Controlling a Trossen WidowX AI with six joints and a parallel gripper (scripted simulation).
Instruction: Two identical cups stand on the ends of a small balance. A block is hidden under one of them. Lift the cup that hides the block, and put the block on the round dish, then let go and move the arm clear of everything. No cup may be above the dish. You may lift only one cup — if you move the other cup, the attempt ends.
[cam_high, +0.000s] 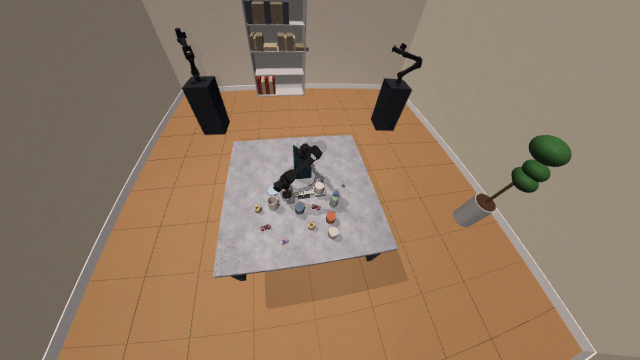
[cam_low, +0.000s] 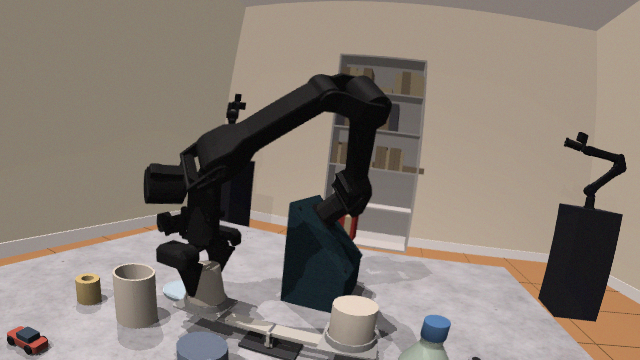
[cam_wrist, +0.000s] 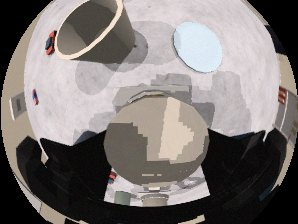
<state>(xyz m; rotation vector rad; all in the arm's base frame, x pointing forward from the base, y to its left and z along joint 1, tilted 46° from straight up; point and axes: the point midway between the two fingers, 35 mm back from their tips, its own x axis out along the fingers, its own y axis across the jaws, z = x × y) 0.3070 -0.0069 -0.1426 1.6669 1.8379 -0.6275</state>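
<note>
The pale blue round dish is 7 cm behind my gripper tip, 12 cm to the right of it and 7 cm below it. Also, from my gripper tip: block: 1 cm to the left, 1 cm below; then balance: 1 cm behind, 14 cm to the left, 4 cm below; then open beige cylinder: 7 cm ahead, 11 cm to the right, 3 cm below.
</note>
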